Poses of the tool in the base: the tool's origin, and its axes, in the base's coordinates. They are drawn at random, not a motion.
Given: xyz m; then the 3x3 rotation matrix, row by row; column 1 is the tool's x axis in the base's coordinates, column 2 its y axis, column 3 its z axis. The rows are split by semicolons.
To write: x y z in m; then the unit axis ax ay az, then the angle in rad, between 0 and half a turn. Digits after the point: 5 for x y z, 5 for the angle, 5 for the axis. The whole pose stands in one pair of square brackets.
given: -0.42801, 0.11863, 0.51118; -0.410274, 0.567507, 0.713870; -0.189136, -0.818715, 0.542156; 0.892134, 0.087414, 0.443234
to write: [-0.42801, 0.11863, 0.51118, -0.50493, -0.19794, -0.84016, 2.67449]
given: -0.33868, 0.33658, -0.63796; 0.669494, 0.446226, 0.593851; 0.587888, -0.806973, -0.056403; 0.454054, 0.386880, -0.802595
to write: [-0.33868, 0.33658, -0.63796, 0.91227, 0.28770, 0.29154, 2.89618]
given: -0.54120, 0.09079, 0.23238; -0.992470, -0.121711, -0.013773; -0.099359, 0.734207, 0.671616; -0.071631, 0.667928, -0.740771
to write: [-0.54120, 0.09079, 0.23238, -0.05937, 0.93117, 0.35973, 3.11052]
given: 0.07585, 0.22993, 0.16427; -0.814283, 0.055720, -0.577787; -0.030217, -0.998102, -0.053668; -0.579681, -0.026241, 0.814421
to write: [0.07585, 0.22993, 0.16427, 0.30397, 0.02099, -0.95245, 3.09646]
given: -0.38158, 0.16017, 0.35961; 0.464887, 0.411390, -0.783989; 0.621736, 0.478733, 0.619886; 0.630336, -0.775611, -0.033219
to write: [-0.38158, 0.16017, 0.35961, -0.69845, -0.70787, 0.10528, 1.61561]
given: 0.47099, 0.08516, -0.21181; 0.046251, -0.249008, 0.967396; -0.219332, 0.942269, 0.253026; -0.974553, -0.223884, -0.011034
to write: [0.47099, 0.08516, -0.21181, -0.23847, 0.97104, 0.01484, 1.58205]
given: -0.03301, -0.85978, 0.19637; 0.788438, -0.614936, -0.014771; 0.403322, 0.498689, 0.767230; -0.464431, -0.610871, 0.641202
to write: [-0.03301, -0.85978, 0.19637, -0.77793, 0.25383, 0.57480, 1.08811]
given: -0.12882, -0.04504, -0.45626; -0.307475, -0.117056, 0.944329; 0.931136, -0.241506, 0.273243; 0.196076, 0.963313, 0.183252
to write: [-0.12882, -0.04504, -0.45626, 0.47230, 0.51212, 0.71740, 2.32247]
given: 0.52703, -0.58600, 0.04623; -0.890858, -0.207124, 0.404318; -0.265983, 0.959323, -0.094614; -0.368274, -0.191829, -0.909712
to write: [0.52703, -0.58600, 0.04623, -0.12449, 0.98935, -0.07537, 2.74047]
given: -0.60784, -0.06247, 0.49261; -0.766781, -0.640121, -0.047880; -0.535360, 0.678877, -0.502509; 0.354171, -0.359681, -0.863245
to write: [-0.60784, -0.06247, 0.49261, 0.32510, -0.91512, 0.23845, 2.92012]
